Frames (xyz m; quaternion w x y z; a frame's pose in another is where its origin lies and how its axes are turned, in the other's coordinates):
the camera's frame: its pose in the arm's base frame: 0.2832 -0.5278 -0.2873 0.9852 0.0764 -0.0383 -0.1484
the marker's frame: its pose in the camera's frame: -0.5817 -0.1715 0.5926 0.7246 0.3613 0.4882 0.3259
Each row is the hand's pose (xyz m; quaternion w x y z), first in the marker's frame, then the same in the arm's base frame.
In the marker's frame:
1: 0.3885 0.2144 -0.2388 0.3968 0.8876 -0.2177 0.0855
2: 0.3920 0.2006 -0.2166 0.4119 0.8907 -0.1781 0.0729
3: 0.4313 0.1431 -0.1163 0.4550 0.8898 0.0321 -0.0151
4: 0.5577 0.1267 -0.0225 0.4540 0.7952 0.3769 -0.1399
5: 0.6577 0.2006 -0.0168 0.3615 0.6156 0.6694 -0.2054
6: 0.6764 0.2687 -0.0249 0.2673 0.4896 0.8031 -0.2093
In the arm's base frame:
1: -0.3576 -0.0953 0.2448 0.0604 -0.9453 -0.1793 0.2657
2: -0.3369 -0.1097 0.2373 0.0620 -0.9395 -0.2216 0.2537
3: -0.2299 -0.1554 0.2003 0.0846 -0.8705 -0.4373 0.2092
4: -0.0796 -0.1152 0.1714 0.1369 -0.6608 -0.7304 0.1056
5: -0.0204 -0.0122 0.2085 0.2143 -0.3800 -0.8995 -0.0258
6: -0.0193 0.0343 0.2623 0.2749 -0.2038 -0.9334 -0.1081

